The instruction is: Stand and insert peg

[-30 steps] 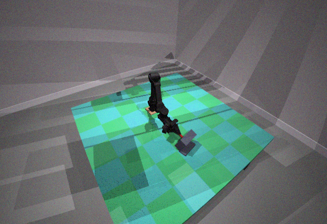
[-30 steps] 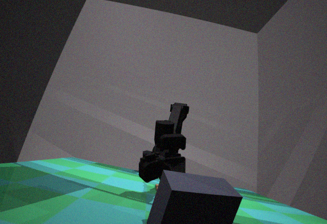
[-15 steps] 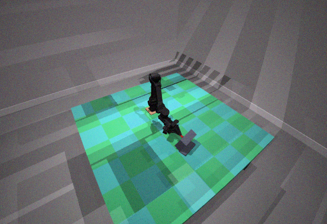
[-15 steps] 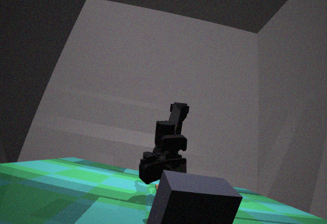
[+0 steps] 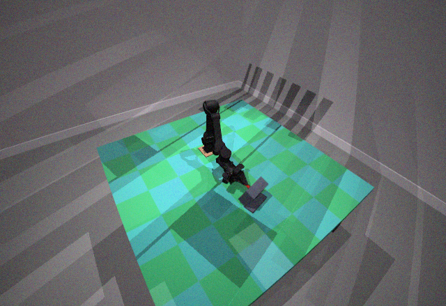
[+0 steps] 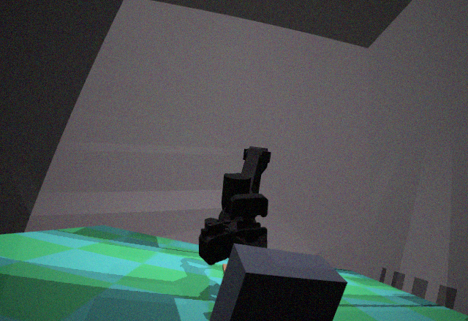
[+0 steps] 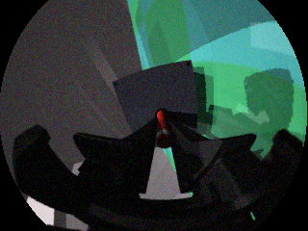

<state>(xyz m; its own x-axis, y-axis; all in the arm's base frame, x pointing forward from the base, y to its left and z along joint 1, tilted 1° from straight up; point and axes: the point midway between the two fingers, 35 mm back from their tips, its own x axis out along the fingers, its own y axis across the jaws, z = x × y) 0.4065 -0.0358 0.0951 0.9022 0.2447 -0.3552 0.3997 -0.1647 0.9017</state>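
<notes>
The red peg is 10 mm behind my gripper tip and 10 mm above it. The rest, counted from my gripper tip: sloped panel: 40 mm ahead, 10 mm to the left, 20 mm below.
</notes>
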